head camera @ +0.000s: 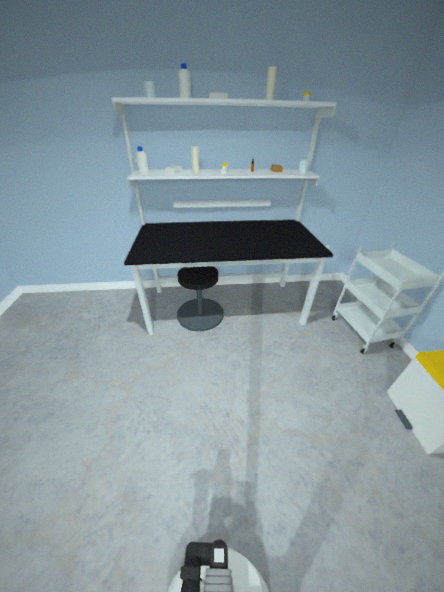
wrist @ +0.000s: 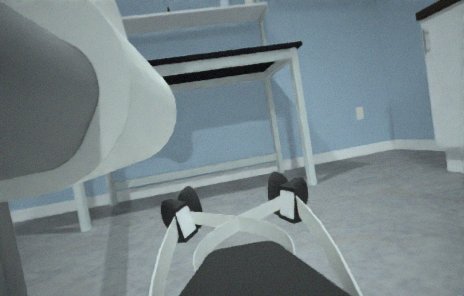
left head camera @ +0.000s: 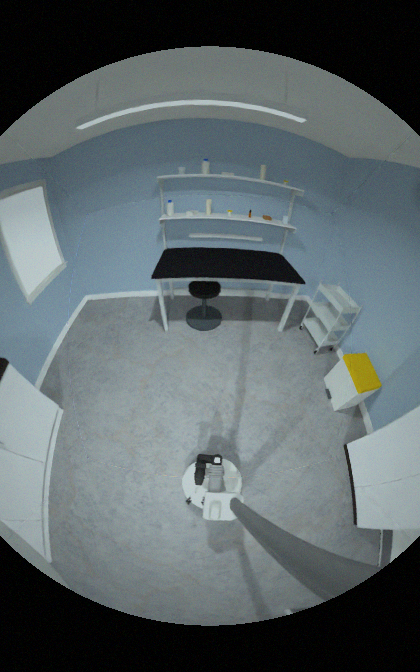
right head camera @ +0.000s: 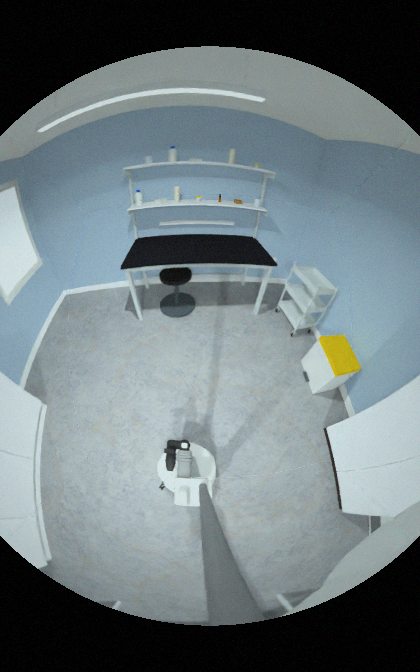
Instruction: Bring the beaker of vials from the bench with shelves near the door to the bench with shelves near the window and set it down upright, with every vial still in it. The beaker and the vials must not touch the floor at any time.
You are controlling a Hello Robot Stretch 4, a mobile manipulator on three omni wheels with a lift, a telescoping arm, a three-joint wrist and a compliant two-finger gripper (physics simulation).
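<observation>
The black-topped bench with shelves (head camera: 230,240) (left head camera: 227,265) (right head camera: 197,250) stands across the floor, with a bright window (left head camera: 32,240) (right head camera: 15,245) on the wall to its left. No beaker of vials shows on its top. Another bench with shelves (wrist: 225,54) shows in part in the wrist view, seen from low down; its top surface is hidden. The beaker of vials cannot be made out in any view. My gripper (wrist: 233,196) is open and empty, low above the floor, with its fingertips well apart.
A stool (head camera: 198,277) (left head camera: 204,289) stands partly under the black-topped bench. A white cart (head camera: 385,290) (right head camera: 306,295) and a yellow-lidded bin (left head camera: 350,382) (right head camera: 330,365) stand to its right. White cabinets (left head camera: 25,440) (left head camera: 390,475) flank both sides. Bottles and small containers stand on the shelves.
</observation>
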